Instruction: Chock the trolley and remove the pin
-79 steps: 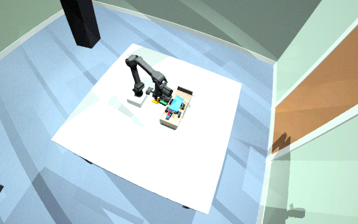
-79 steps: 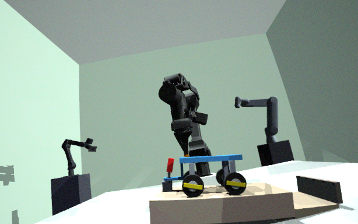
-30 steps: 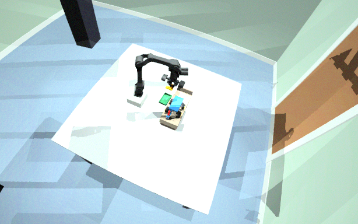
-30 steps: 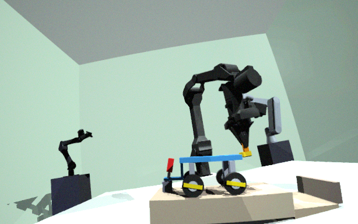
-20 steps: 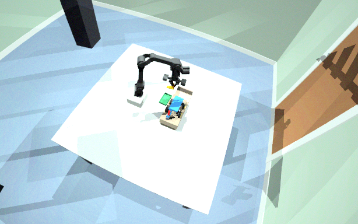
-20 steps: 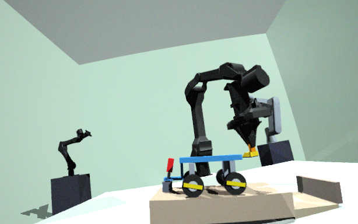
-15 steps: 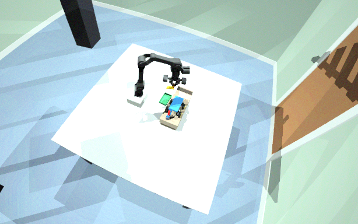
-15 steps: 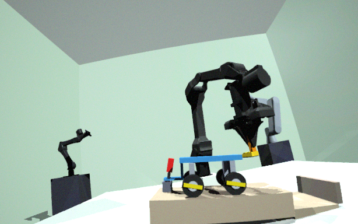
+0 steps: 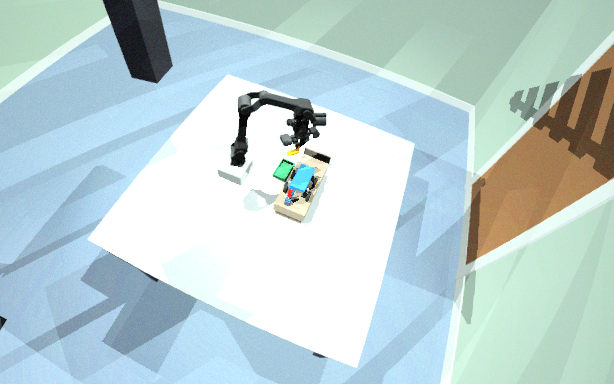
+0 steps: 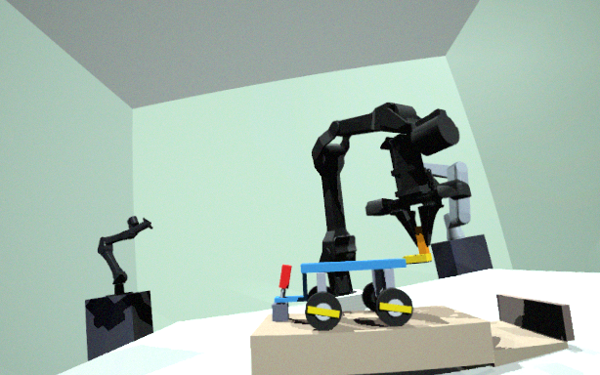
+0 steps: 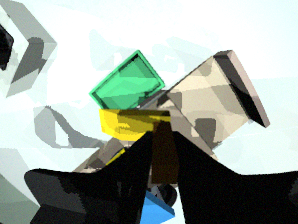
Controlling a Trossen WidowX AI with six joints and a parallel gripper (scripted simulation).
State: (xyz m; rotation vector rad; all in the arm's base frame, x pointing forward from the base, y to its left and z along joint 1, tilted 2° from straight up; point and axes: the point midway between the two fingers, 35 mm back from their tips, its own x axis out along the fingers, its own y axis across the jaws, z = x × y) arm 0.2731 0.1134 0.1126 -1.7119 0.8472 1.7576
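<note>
My gripper tip is 20 mm past the yellow chock, 20 mm to the left of it and 10 mm above it. From my gripper tip the other things lie so: red-headed stop pin (30 mm ahead, 260 mm to the right, 30 mm below); then trolley (70 mm ahead, 160 mm to the right, 50 mm below); then dark end wall (100 mm ahead, 100 mm to the left, 130 mm below).
</note>
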